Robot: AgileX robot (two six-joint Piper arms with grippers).
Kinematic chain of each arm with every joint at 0, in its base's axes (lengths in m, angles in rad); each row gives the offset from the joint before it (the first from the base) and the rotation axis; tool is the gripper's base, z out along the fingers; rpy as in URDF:
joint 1: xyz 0 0 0.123 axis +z
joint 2: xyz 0 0 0 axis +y
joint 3: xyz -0.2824 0 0.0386 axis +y
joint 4: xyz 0.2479 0 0.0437 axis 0.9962 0 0.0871
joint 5: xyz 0 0 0 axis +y
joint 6: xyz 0.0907 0 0.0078 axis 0.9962 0 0.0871
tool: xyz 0 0 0 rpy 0 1.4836 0
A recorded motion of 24 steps. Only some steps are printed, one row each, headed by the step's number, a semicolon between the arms.
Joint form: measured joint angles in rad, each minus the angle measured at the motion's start. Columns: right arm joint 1, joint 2, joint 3, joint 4, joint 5, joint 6; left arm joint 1, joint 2, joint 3, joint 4, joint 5, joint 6.
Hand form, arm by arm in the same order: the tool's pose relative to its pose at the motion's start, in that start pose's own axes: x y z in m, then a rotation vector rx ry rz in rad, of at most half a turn. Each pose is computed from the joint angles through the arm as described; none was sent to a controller.
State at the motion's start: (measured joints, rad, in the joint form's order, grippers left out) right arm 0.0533 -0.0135 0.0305 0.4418 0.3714 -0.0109; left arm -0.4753 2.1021 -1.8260 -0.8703 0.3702 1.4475
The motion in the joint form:
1: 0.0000 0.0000 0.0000 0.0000 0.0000 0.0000; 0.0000 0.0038 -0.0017 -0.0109 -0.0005 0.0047
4: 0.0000 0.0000 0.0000 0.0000 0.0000 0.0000; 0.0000 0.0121 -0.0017 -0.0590 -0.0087 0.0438
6: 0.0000 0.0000 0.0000 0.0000 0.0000 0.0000; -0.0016 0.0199 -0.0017 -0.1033 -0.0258 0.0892
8: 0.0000 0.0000 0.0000 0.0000 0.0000 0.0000; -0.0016 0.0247 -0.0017 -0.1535 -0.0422 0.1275
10: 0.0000 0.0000 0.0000 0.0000 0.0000 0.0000; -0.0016 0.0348 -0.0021 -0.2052 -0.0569 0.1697
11: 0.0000 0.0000 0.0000 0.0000 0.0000 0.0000; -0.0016 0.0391 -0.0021 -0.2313 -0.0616 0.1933
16: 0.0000 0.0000 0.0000 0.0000 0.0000 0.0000; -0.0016 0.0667 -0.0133 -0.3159 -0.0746 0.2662
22: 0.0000 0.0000 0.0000 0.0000 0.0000 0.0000; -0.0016 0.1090 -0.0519 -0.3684 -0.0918 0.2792
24: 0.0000 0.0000 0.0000 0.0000 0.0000 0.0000; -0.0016 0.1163 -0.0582 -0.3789 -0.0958 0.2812
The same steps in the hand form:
1: 0.0000 0.0000 0.0000 0.0000 0.0000 0.0000; 0.0006 -0.0003 0.0012 0.0011 -0.0023 -0.0060
4: 0.0000 0.0000 0.0000 0.0000 0.0000 0.0000; 0.0021 -0.0009 0.0040 -0.0009 -0.0137 -0.0142
6: 0.0000 0.0000 0.0000 0.0000 0.0000 0.0000; 0.0032 -0.0012 0.0068 -0.0116 -0.0243 -0.0120
8: 0.0000 0.0000 0.0000 0.0000 0.0000 0.0000; 0.0035 -0.0004 0.0084 -0.0252 -0.0372 -0.0225
10: 0.0000 0.0000 0.0000 0.0000 0.0000 0.0000; 0.0059 -0.0004 0.0117 -0.0352 -0.0453 -0.0321
11: 0.0000 0.0000 0.0000 0.0000 0.0000 0.0000; 0.0068 -0.0006 0.0132 -0.0382 -0.0495 -0.0345
16: 0.0000 0.0000 0.0000 0.0000 0.0000 0.0000; 0.0124 -0.0015 0.0215 -0.0453 -0.0598 -0.0468
22: 0.0000 0.0000 0.0000 0.0000 0.0000 0.0000; 0.0174 0.0001 0.0326 -0.0618 -0.0693 -0.0855
24: 0.0000 0.0000 0.0000 0.0000 0.0000 0.0000; 0.0184 0.0004 0.0345 -0.0656 -0.0707 -0.0939

